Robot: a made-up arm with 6 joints. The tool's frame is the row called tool. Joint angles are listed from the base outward.
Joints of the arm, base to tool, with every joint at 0 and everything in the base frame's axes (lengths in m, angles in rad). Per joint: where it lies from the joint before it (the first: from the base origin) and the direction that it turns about. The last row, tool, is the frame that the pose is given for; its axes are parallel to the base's.
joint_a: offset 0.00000 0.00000 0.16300 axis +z
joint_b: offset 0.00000 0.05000 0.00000 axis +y
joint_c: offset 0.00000 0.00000 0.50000 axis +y
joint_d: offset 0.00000 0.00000 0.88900 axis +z
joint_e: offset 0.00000 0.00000 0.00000 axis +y
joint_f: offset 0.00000 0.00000 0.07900 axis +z
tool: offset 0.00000 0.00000 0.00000
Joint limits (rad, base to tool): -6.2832..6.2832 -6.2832..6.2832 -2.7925..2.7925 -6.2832..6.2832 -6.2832..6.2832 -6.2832..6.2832
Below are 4 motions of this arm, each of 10 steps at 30 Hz.
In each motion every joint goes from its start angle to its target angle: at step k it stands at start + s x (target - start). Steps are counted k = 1, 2, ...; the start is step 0. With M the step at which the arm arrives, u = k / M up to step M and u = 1 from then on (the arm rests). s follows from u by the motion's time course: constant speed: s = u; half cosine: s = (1 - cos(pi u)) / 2; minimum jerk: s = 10 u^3 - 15 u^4 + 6 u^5.
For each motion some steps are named. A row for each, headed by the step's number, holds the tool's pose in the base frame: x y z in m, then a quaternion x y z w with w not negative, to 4 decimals.
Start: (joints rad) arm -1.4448 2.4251 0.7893 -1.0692 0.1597 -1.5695
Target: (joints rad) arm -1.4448 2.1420 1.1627 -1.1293 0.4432 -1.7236
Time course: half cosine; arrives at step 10
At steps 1, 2, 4, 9, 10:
1: 0.0699 -0.2454 -1.1755 0.5634 -0.8194 -0.1020 0.0297
2: 0.0686 -0.2462 -1.1679 0.5693 -0.8136 -0.1132 0.0334
4: 0.0638 -0.2481 -1.1394 0.5896 -0.7919 -0.1522 0.0455
9: 0.0512 -0.2462 -1.0561 0.6352 -0.7276 -0.2494 0.0705
10: 0.0507 -0.2460 -1.0526 0.6368 -0.7248 -0.2532 0.0713

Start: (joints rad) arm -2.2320 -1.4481 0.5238 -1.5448 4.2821 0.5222
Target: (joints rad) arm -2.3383 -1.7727 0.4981 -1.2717 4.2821 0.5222
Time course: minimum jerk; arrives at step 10
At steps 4, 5, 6, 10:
4: 0.8874 0.8750 0.6025 0.7876 -0.1734 0.4096 0.4265
5: 0.9217 0.8785 0.5216 0.7983 -0.1514 0.3827 0.4397
6: 0.9528 0.8772 0.4389 0.8085 -0.1303 0.3537 0.4520
10: 0.9983 0.8638 0.2924 0.8244 -0.0965 0.2991 0.4708

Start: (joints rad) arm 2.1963 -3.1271 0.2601 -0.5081 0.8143 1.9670
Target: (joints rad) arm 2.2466 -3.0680 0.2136 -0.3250 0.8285 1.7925
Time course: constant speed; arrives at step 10
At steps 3, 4, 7, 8, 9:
3: 0.1745 -0.2754 -1.2292 -0.3370 0.7904 -0.4194 0.2929
4: 0.1779 -0.2787 -1.2285 -0.3376 0.7889 -0.4242 0.2892
7: 0.1881 -0.2885 -1.2262 -0.3390 0.7847 -0.4384 0.2777
8: 0.1916 -0.2916 -1.2254 -0.3395 0.7833 -0.4429 0.2738
9: 0.1951 -0.2948 -1.2246 -0.3399 0.7820 -0.4475 0.2697

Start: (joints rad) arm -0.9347 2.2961 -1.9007 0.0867 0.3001 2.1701
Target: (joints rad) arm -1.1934 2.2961 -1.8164 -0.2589 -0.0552 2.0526
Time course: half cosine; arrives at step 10
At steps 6, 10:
6: 0.4042 -0.6926 0.7002 0.2558 0.0062 0.3975 0.8812
10: 0.3486 -0.7408 0.6919 0.2104 0.0232 0.2906 0.9331

